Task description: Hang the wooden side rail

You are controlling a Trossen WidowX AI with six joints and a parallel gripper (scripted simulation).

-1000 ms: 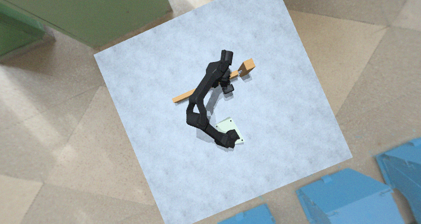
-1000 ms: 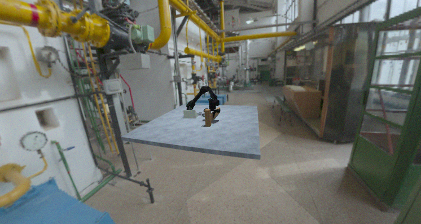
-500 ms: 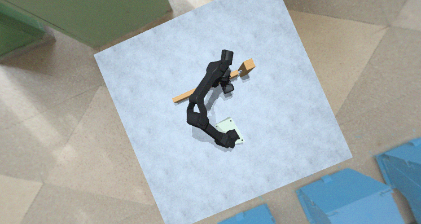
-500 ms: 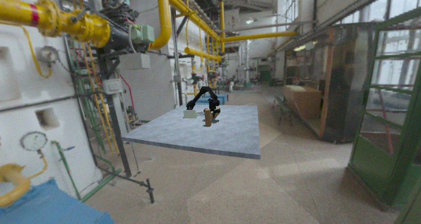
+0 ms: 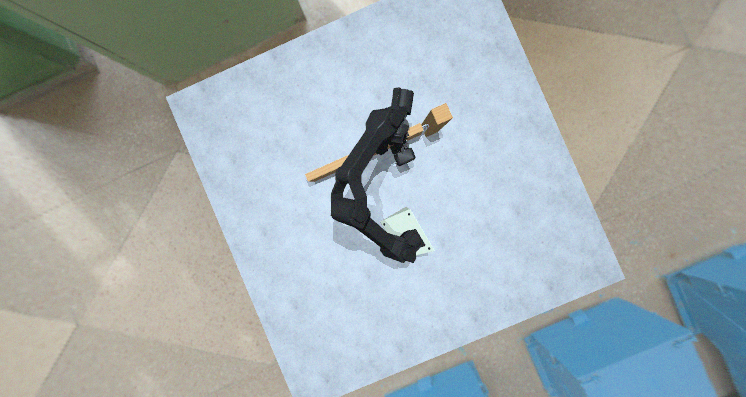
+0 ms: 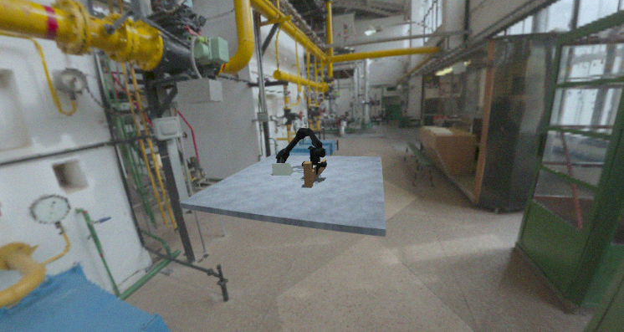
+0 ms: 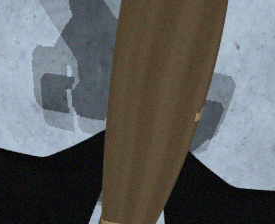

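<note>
My gripper tip is now 14 cm to the left of the wooden headboard post, 4 cm below it and 2 cm past it.
</note>
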